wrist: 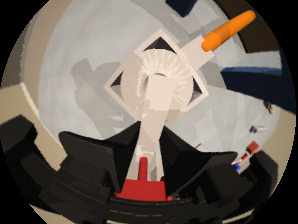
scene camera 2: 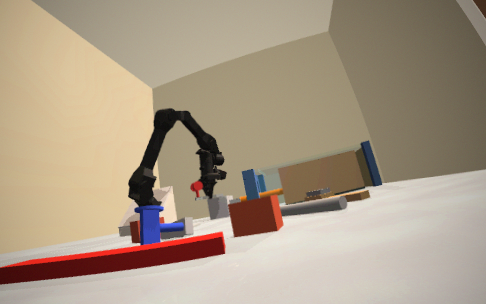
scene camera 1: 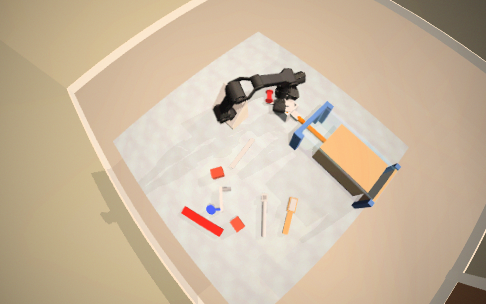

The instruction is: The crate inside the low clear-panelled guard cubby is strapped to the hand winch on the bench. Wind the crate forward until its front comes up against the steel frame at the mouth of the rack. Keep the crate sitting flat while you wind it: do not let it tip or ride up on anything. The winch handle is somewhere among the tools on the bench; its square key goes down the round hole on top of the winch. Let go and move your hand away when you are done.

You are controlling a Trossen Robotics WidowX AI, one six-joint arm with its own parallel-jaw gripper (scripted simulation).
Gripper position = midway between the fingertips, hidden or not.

Observation:
In view: the gripper [wrist: 150, 125], a winch handle [wrist: 159, 94] and a blue peg [scene camera 2: 150, 228].

